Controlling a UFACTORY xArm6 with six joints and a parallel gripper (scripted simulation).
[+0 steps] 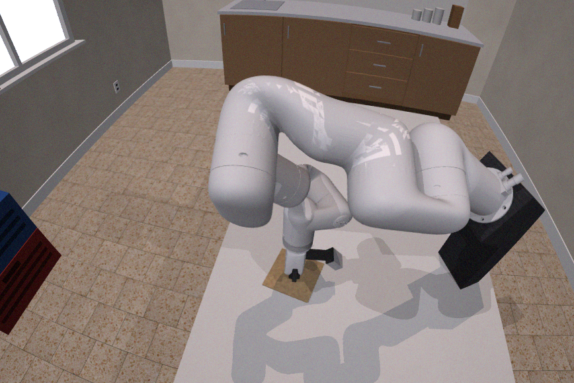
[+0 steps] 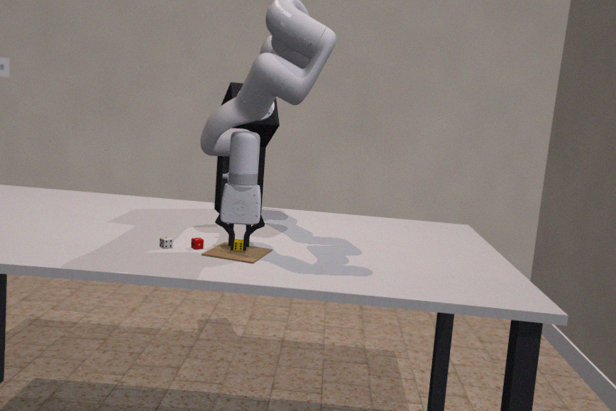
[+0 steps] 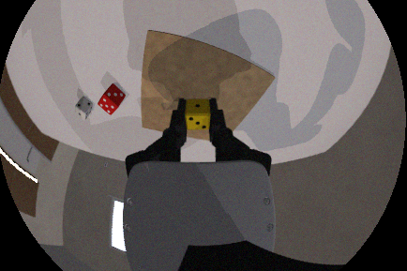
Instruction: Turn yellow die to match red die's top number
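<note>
The yellow die lies 10 mm below my hand. Round my hand: red die (110 mm to the right, 20 mm below, 10 mm behind); then mat (30 mm below); then white die (190 mm to the right, 20 mm below, 10 mm ahead).
</note>
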